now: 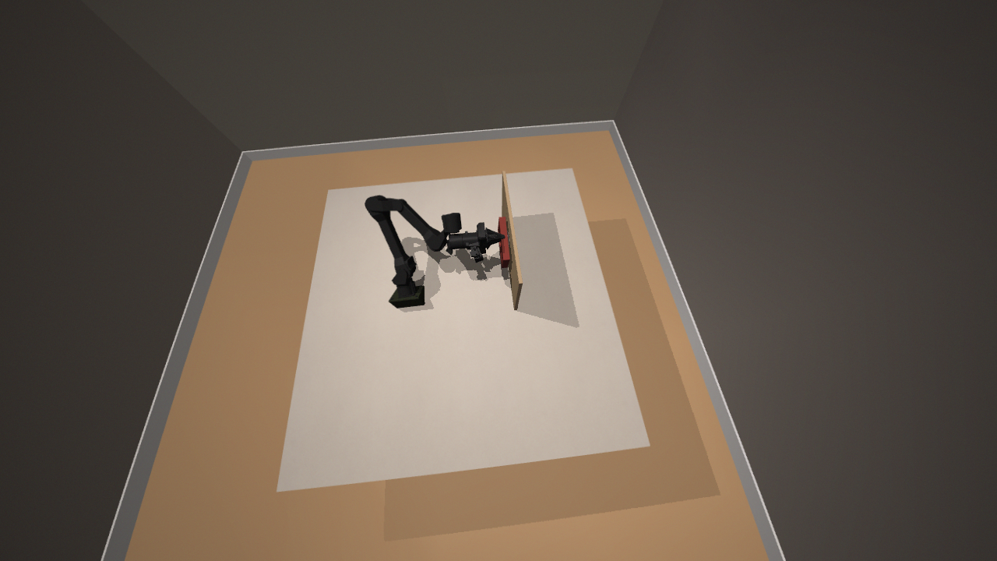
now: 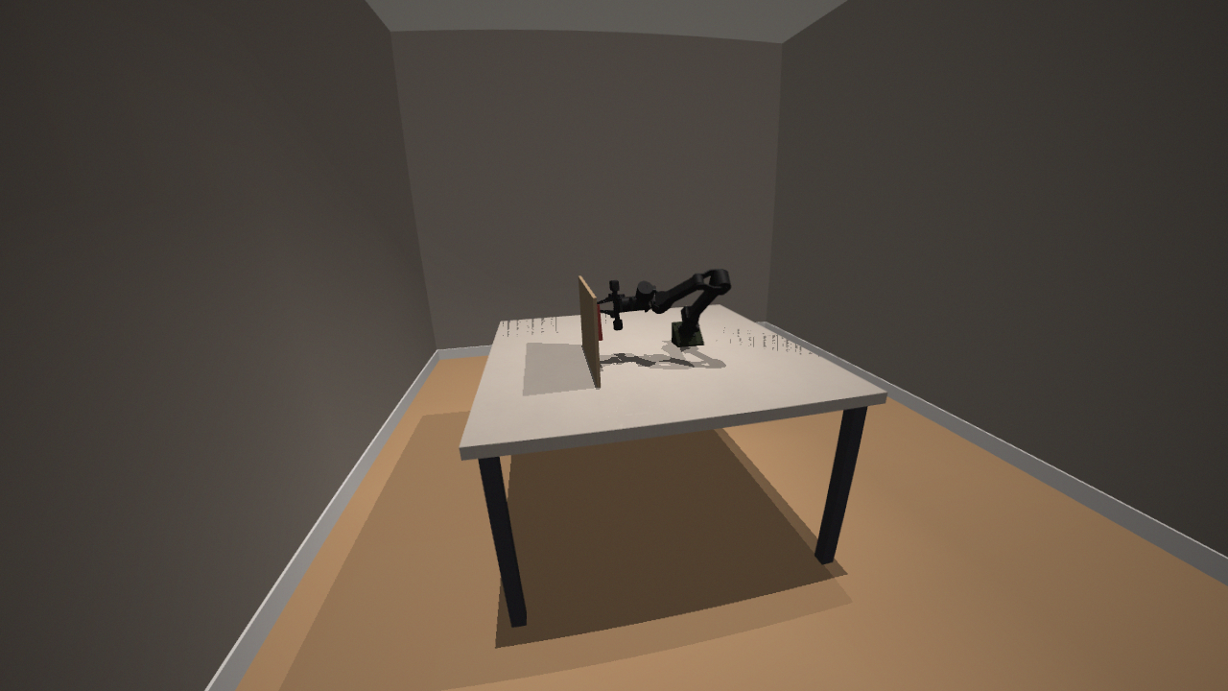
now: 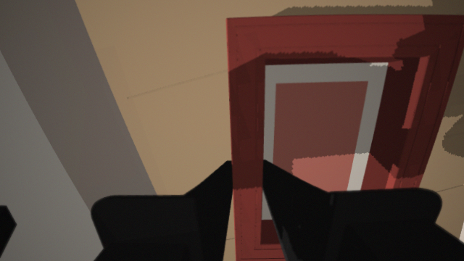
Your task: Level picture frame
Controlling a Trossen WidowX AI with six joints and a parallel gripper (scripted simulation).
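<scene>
The red picture frame lies 50 mm below my gripper tip, 10 mm to the left of it and 10 mm ahead of it. Also, from my gripper tip: tan wall panel 70 mm below, 20 mm ahead, 10 mm to the left.
</scene>
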